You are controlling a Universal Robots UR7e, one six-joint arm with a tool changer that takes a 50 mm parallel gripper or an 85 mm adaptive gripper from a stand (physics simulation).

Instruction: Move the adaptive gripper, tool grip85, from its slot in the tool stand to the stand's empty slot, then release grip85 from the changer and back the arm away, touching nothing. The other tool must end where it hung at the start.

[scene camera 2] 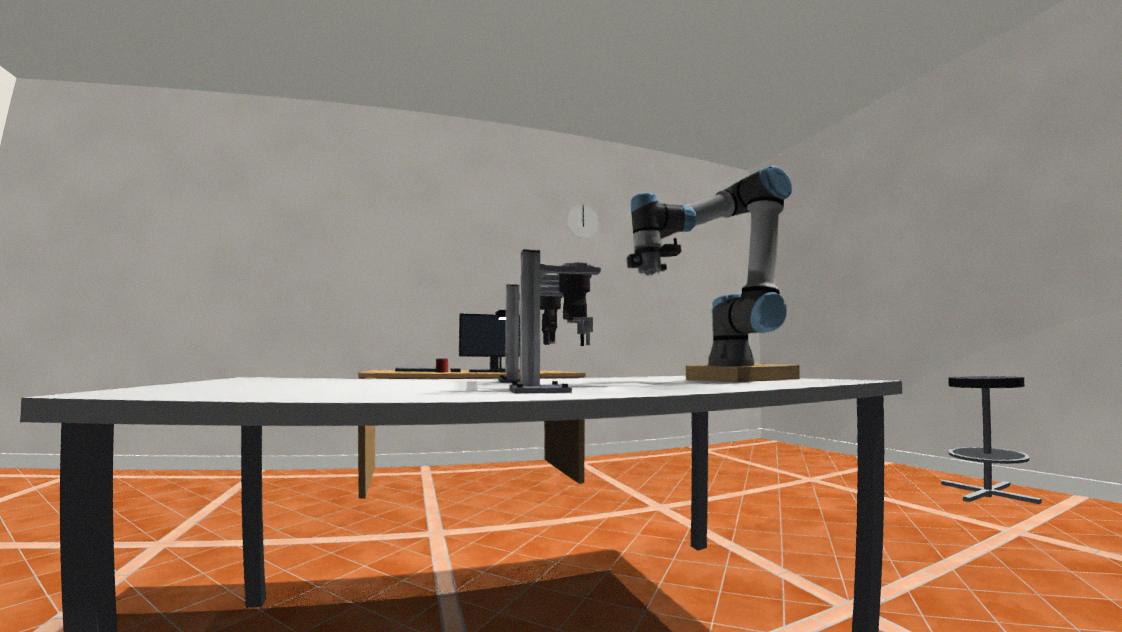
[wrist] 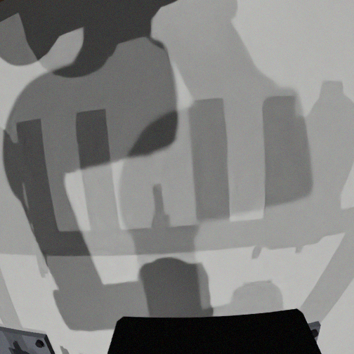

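Where they show: end effector, tool point: (scene camera 2: 649,271); arm's base, origin of the base link: (scene camera 2: 731,365).
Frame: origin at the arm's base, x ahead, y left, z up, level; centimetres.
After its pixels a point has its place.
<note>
The tool stand (scene camera 2: 530,321) @[x 71.0, y 34.6, z 10.7 cm] has two grey posts and a raised shelf. Two tools hang below it: a nearer one (scene camera 2: 575,302) @[x 60.1, y 31.6, z 15.6 cm] with light grey jaws, and a farther dark one (scene camera 2: 550,317) @[x 60.9, y -0.7, z 15.2 cm], which looks like the adaptive gripper grip85. Which slot each occupies, and the empty slot, cannot be made out. The nearer tool's small jaws look slightly apart. The arm's changer (scene camera 2: 647,265) @[x 38.4, y 22.7, z 27.3 cm] is bare, with no tool on it, pointing down to the right of the stand and slightly above shelf height, apart from it. No gripper is mounted on the arm.
The arm's wooden base block (scene camera 2: 741,372) @[x 5.4, y 14.4, z -1.9 cm] stands on the white table (scene camera 2: 314,409) @[x 107.4, y 62.1, z -5.9 cm]. In the wrist view, overlapping shadows cross the table top, a black housing (wrist: 212,332) fills the bottom edge, and part of a grey metal plate (wrist: 25,341) shows at the lower left.
</note>
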